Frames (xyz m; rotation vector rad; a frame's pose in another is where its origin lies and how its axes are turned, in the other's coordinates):
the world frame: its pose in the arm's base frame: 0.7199 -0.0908 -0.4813 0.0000 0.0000 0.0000
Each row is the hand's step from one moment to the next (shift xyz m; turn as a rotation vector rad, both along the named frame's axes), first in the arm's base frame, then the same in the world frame.
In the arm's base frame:
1: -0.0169 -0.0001 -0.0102 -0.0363 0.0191 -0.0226
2: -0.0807 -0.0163 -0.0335 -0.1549 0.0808 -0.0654
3: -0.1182 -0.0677 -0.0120 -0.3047 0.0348 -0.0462
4: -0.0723 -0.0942 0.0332 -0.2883 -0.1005 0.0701
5: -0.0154 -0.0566 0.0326 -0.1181 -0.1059 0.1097
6: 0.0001 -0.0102 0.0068 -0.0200 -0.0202 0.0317
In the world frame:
1: -0.0169 -0.0001 -0.0102 -0.0363 0.0191 -0.0226
2: -0.0807 -0.0163 -0.0335 -0.1549 0.0808 -0.0654
3: -0.1182 -0.0677 -0.0120 -0.3047 0.0348 -0.0462
4: -0.0723 -0.0942 0.0332 -0.2883 -0.1005 0.0701
5: -0.0154 -0.0566 0.0326 -0.1181 -0.1059 0.1097
6: 0.0001 -0.0102 0.0068 -0.0200 -0.0202 0.0317

